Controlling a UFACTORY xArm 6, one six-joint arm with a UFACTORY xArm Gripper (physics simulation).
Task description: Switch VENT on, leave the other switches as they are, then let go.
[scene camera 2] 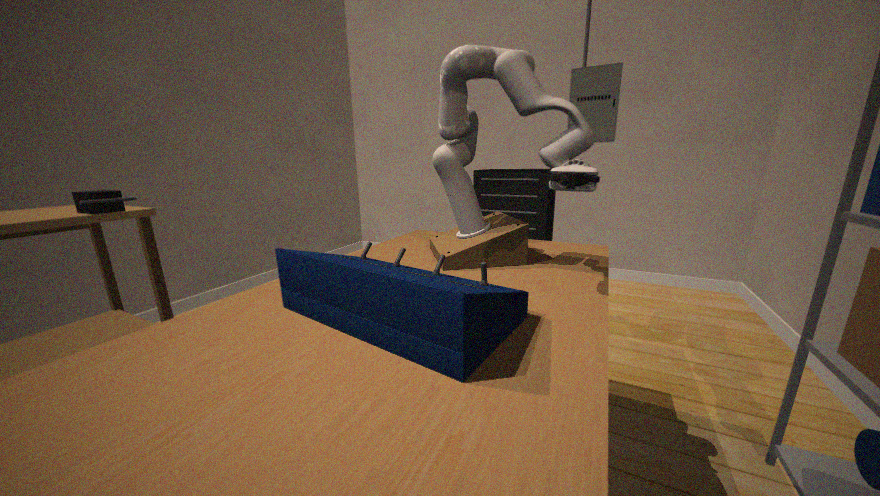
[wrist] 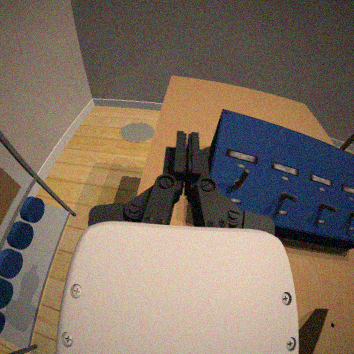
my gripper: scene camera 2; wrist
same spot on my gripper: [scene camera 2: 568,179] = [wrist: 186,144]
same spot on blue switch panel: [wrist: 279,159] = [scene camera 2: 415,274]
